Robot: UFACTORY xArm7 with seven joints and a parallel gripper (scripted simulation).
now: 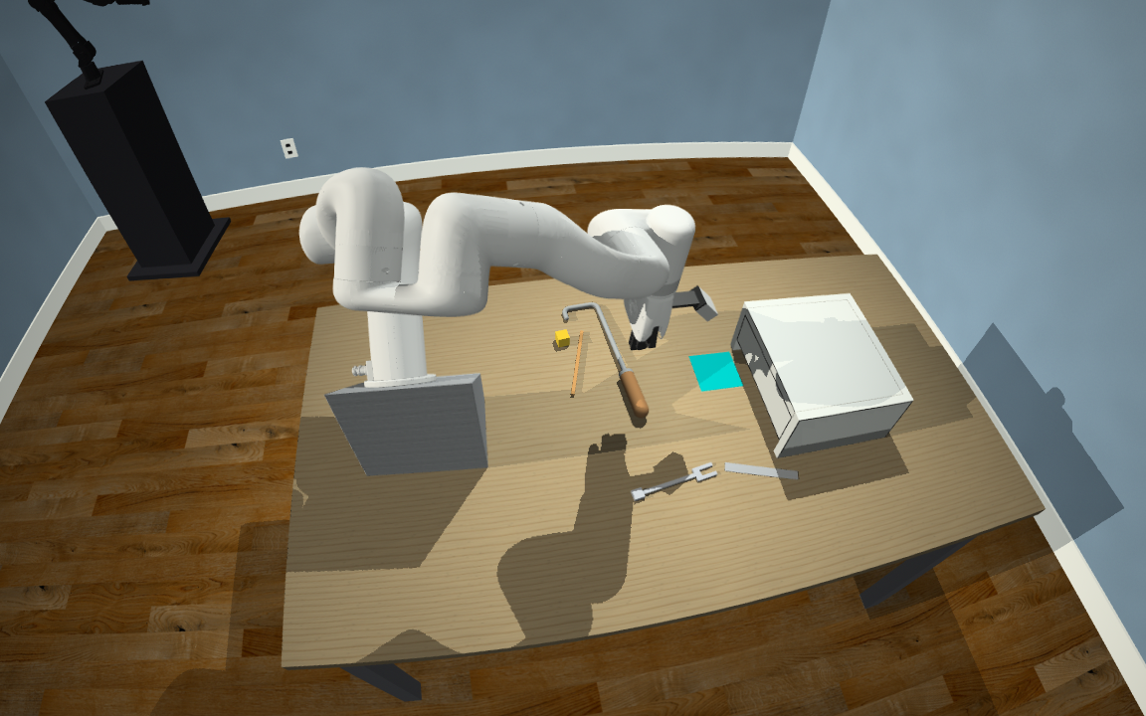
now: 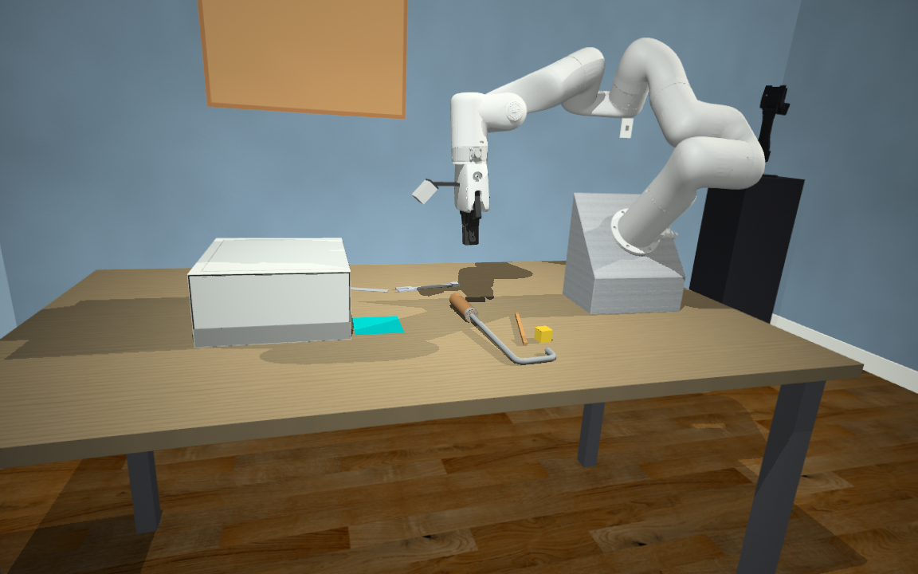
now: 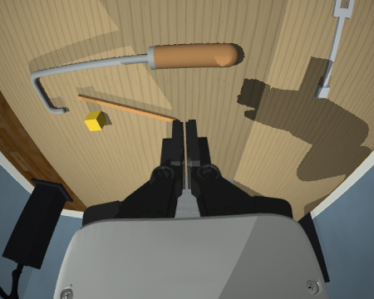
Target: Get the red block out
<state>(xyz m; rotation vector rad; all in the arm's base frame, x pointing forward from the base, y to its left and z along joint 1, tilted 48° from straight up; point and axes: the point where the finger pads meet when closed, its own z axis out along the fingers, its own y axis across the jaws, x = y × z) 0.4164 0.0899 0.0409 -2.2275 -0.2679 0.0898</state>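
The hooked tool with wooden handle is 170 mm below my hand, 100 mm to the left of it and 60 mm behind it. The rest, counted from my hand: yellow cube (170 mm below, 150 mm to the left, 130 mm behind); then grey forked tool (200 mm to the right, 180 mm below, 60 mm ahead); then thin wooden stick (180 mm below, 100 mm to the left, 100 mm behind).
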